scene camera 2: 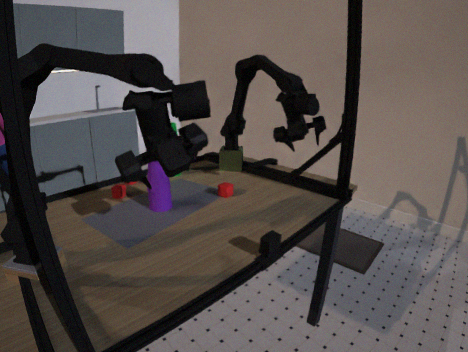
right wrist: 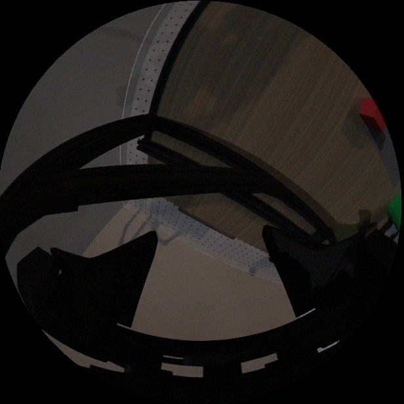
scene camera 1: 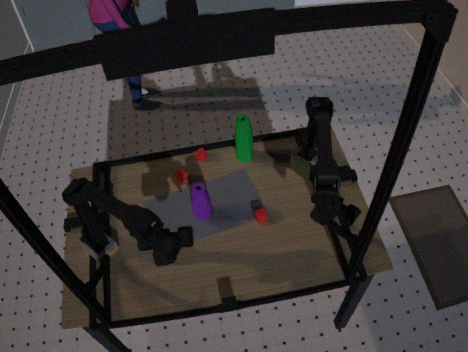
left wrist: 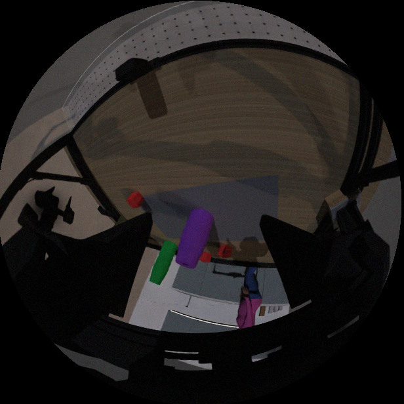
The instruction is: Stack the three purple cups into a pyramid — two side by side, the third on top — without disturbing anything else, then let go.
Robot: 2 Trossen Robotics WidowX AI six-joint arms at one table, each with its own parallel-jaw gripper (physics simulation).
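Pixels of known places: left gripper, fingertip midpoint: (scene camera 2: 168, 178); right gripper, fingertip midpoint: (scene camera 2: 305, 147); left arm's base, link origin: (scene camera 2: 32, 255) (scene camera 1: 98, 244); right arm's base, link origin: (scene camera 2: 231, 148) (scene camera 1: 307, 153).
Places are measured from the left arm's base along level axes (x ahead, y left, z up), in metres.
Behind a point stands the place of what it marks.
Observation:
One tall purple bottle-shaped object (scene camera 1: 202, 202) {y -0.227, x 0.359, z 0.065 m} (scene camera 2: 160, 192) {y -0.215, x 0.342, z 0.024 m} (left wrist: 190, 242) stands upright on the grey mat (scene camera 1: 235, 190) {y -0.236, x 0.534, z -0.041 m} (scene camera 2: 125, 227) {y -0.135, x 0.231, z -0.041 m} (left wrist: 242, 202). Three purple cups do not show as such in any view. My left gripper (left wrist: 208, 219) is open and empty, raised above the table in front of the purple object, which shows between its fingers in the left wrist view but stands beyond them. My right gripper (scene camera 2: 306, 146) {y -0.688, x 0.581, z 0.112 m} (right wrist: 210, 234) is open and empty, high over the right side of the table, away from the purple object. The left fingertips are hidden in scene camera 1.
A green bottle (scene camera 1: 244, 137) {y -0.174, x 0.681, z 0.108 m} (left wrist: 163, 262) (right wrist: 395, 212) stands at the back edge. Red blocks (scene camera 1: 201, 154) {y -0.019, x 0.575, z -0.002 m} (scene camera 1: 181, 176) {y -0.033, x 0.435, z -0.002 m} lie behind the mat, and another red block (scene camera 1: 260, 215) {y -0.406, x 0.476, z -0.001 m} (scene camera 2: 226, 190) {y -0.405, x 0.463, z -0.013 m} (left wrist: 135, 200) (right wrist: 371, 114) lies at its right edge. Black frame bars border the table.

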